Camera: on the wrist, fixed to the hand. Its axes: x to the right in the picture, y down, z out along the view.
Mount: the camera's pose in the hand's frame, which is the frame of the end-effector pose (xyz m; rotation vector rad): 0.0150 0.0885 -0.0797 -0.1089 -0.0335 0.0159
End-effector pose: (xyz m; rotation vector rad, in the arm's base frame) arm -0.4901 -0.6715 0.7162 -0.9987 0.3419 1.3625
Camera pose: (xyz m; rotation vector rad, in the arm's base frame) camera -0.5410 -0.7313 0.6254 -1.0636 0.2531 1.4228
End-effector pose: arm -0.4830 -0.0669 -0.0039 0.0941 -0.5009 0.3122
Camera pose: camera -0.4621 0.0342 -0.0651 -0.0104 -0.5511 0.2987
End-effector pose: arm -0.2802 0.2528 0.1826 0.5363 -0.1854 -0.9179
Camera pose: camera -0.1789 0.3128 0.1591 0.4183 -0.1687 -0.9164
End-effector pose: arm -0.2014 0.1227 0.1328 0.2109 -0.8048 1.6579
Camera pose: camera -0.2641 0.1794 0.0475 0.1567 -0.9215 1.6239
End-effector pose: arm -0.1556 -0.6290 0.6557 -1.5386 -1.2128 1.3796
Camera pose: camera -0.0621 -0.6348 0.5807 -1.6085 -1.3179 1.3743
